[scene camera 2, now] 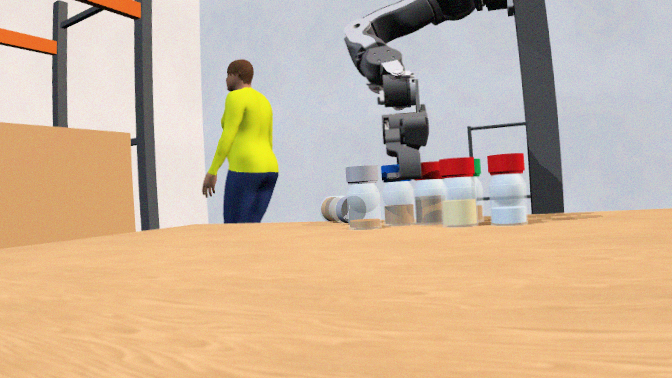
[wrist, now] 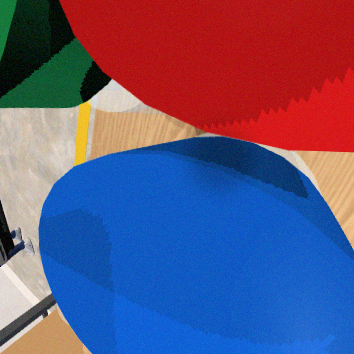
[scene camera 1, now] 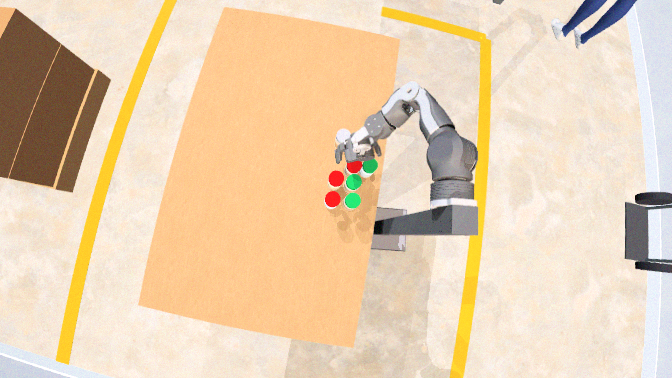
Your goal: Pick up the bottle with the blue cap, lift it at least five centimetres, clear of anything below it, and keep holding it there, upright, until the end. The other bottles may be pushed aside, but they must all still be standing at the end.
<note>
In view: my gripper [scene camera 2: 402, 176], a green-capped bottle [wrist: 52, 70] and a grey-capped bottle [scene camera 2: 363, 197].
</note>
